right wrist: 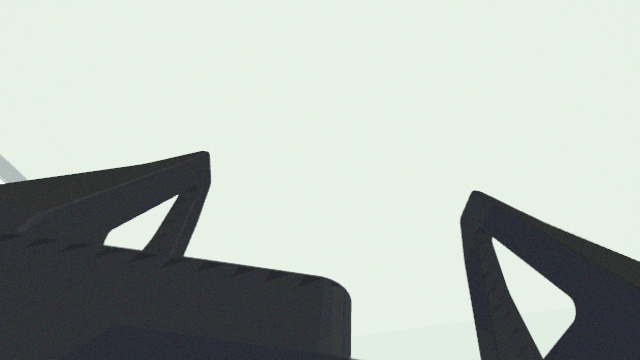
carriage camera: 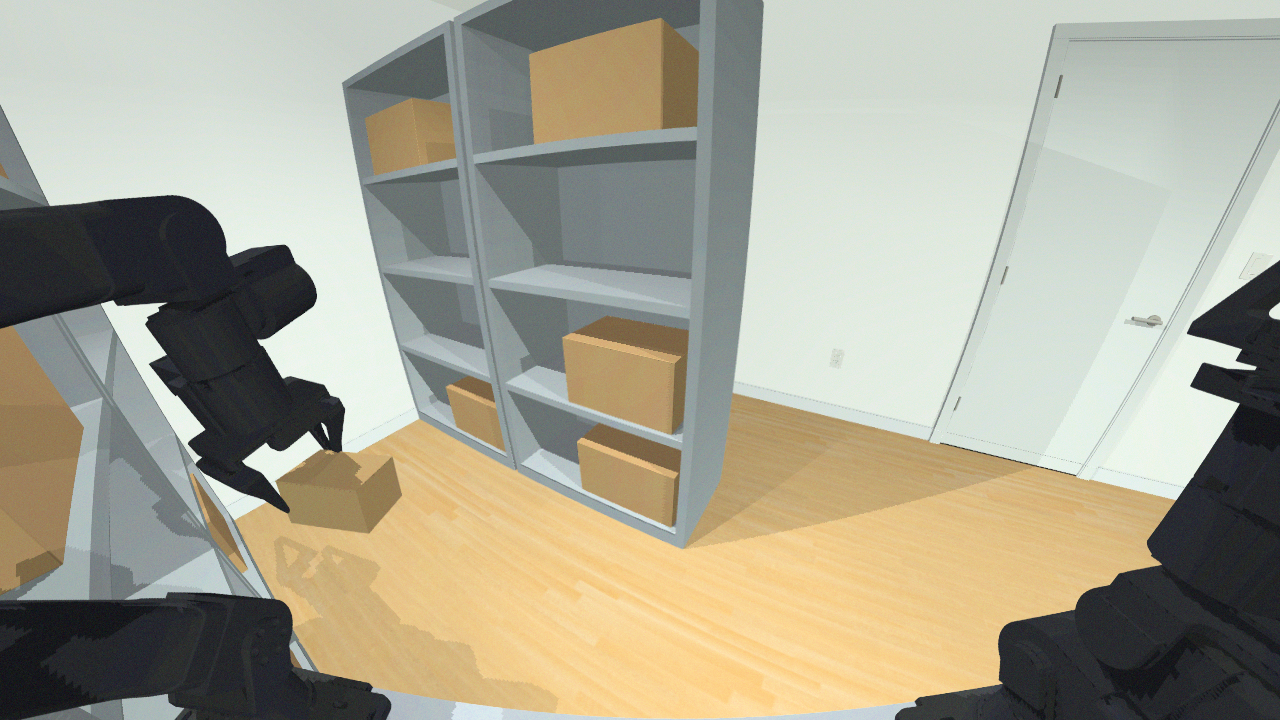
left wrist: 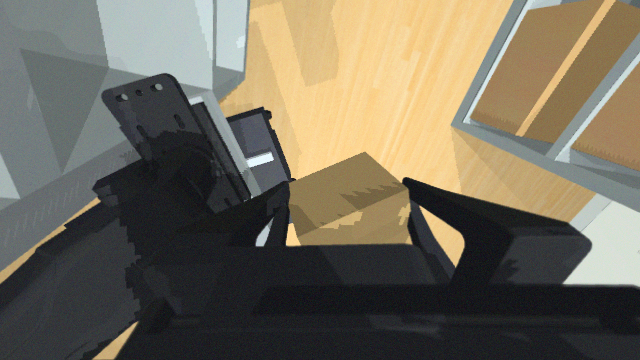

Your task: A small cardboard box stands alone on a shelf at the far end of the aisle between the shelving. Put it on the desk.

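Where they show: left gripper, fingertip midpoint: (carriage camera: 313, 484) (left wrist: 344, 188); right gripper, fingertip midpoint: (right wrist: 338, 185); left arm's base, origin of the base link: (left wrist: 192, 167).
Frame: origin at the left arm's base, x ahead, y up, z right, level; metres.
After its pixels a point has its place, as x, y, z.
Note:
The small cardboard box (carriage camera: 340, 494) @[0.130, 0.176, 0.057] (left wrist: 350, 200) @[0.158, 0.172, -0.016] is held between the two fingers of my left gripper (carriage camera: 313, 479) @[0.158, 0.153, -0.012] (left wrist: 344, 188) @[0.158, 0.153, -0.012]. In the carriage camera it hangs at the lower left, above the wooden floor. My left gripper is shut on it, with a finger on each side. My right gripper (right wrist: 338, 185) @[0.023, 0.440, 0.672] is open and empty, and it faces a pale plain surface in its wrist view. In the carriage camera part of it shows at the right edge. The desk does not show in these views.
A grey shelf unit (carriage camera: 720, 268) @[0.994, 0.209, 0.545] with several larger cardboard boxes stands in the middle of the carriage camera view. Another shelf unit (carriage camera: 114, 358) @[0.591, 0.091, -1.244] stands close by at the left edge, behind the left arm. A closed white door (carriage camera: 1074, 232) @[1.408, 0.392, 2.323] is in the wall at the right.

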